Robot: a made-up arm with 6 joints.
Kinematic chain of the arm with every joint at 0, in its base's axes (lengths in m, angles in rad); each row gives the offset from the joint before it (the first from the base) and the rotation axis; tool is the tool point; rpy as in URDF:
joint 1: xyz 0 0 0.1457 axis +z
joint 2: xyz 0 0 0 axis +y
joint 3: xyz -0.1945 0 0.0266 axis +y
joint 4: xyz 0.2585 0 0.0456 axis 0.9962 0 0.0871
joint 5: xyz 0 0 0 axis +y
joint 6: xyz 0.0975 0 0.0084 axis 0.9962 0 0.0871
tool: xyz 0 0 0 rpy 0 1.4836 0
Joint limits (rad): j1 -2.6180..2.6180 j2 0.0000..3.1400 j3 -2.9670..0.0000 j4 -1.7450..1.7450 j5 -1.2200..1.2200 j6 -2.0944..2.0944
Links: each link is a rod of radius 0.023 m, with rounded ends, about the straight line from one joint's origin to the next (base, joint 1, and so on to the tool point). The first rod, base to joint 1, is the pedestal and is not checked.
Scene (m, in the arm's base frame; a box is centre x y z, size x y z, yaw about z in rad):
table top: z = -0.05
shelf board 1: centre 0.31 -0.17 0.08 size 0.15 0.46 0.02 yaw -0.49
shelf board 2: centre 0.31 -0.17 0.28 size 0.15 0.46 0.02 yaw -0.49
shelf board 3: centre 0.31 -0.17 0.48 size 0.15 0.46 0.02 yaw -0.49
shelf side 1: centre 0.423 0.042 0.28 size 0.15 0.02 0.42 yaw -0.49
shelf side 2: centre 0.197 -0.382 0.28 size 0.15 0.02 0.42 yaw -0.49
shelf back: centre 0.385 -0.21 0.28 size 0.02 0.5 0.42 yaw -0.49
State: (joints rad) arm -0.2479 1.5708 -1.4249 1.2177 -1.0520 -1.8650
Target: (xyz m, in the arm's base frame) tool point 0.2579 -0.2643 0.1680
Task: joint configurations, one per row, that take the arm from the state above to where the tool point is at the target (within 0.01 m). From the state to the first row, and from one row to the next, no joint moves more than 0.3 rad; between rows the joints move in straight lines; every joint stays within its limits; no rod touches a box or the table.
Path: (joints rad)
1: -0.1565 1.3050 -1.2197 1.2818 -1.1080 -1.8650
2: -0.0651 1.0393 -1.0145 1.3458 -1.1640 -1.8650
3: 0.0263 0.7735 -0.8093 1.4099 -1.2200 -1.8650
4: -0.1801 0.9194 -0.6867 1.4668 -1.2200 -1.8650
5: -0.3864 1.0654 -0.5642 1.5237 -1.2200 -1.8650
6: -0.5927 1.2113 -0.4416 1.5806 -1.2200 -1.8650
7: -0.5866 1.4383 -0.6771 1.4887 -1.1627 -1.8650
8: -0.5805 1.6653 -0.9126 1.3969 -1.1054 -1.8650
9: -0.5744 1.8923 -1.1481 1.3050 -1.0481 -1.8650

